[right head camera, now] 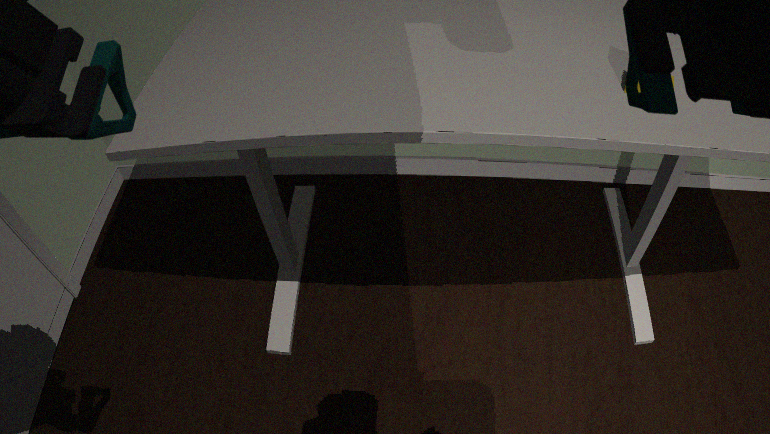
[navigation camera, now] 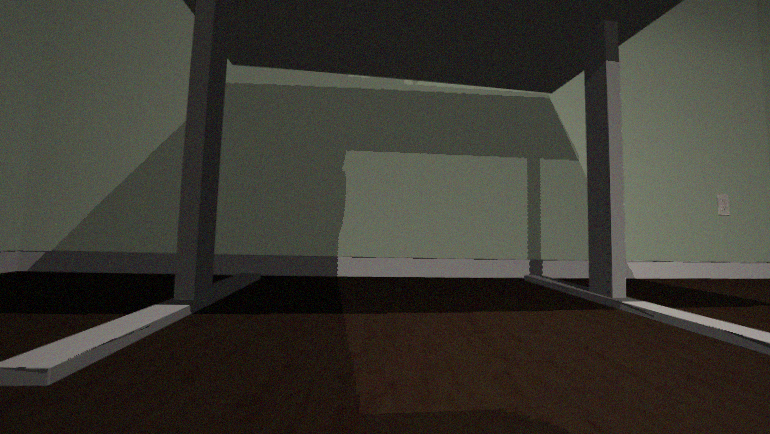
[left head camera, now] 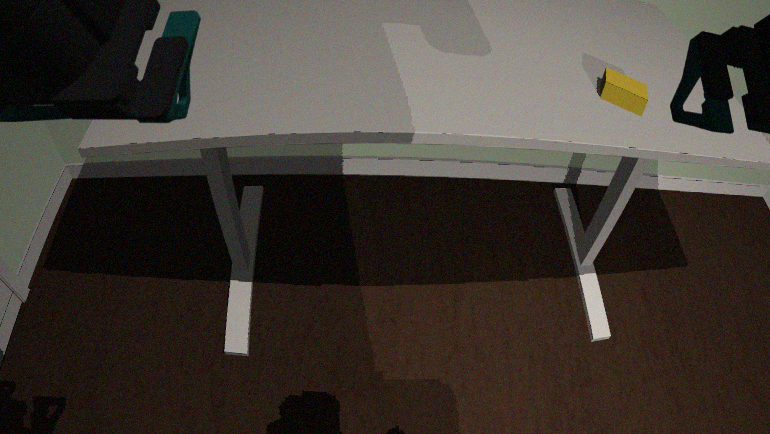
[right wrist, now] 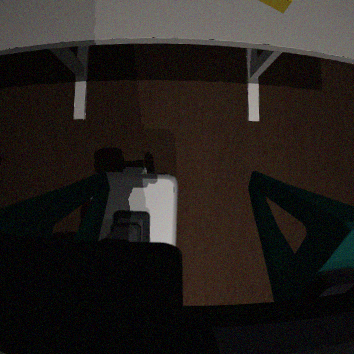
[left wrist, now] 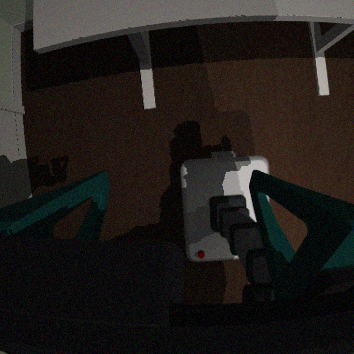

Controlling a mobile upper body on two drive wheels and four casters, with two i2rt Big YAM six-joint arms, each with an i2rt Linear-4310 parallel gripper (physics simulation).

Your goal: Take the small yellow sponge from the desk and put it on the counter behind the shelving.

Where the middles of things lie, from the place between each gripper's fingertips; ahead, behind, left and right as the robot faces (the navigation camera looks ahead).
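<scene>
My left gripper is well short of the small yellow sponge [left head camera: 616,88], and it's also far to the left of it and far above it.
As for my right hand, it's far short of the sponge too, a good way to the left of it and well above it.
</scene>
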